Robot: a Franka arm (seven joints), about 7 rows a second.
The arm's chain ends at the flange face. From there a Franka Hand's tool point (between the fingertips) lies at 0.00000 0.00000 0.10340 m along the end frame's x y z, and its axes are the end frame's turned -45 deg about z.
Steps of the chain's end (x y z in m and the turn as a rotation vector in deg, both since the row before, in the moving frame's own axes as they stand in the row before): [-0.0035 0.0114 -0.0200 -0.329 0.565 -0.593]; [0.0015 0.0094 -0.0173 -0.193 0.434 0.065]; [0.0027 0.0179 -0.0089 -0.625 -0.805 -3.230]
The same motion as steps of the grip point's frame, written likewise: [-0.0102 0.0067 -0.0200 -0.632 0.167 -0.593]; [-0.0053 0.0085 -0.0173 -0.443 0.170 0.065]; [-0.0126 0.0144 -0.0089 0.127 -1.011 -3.230]
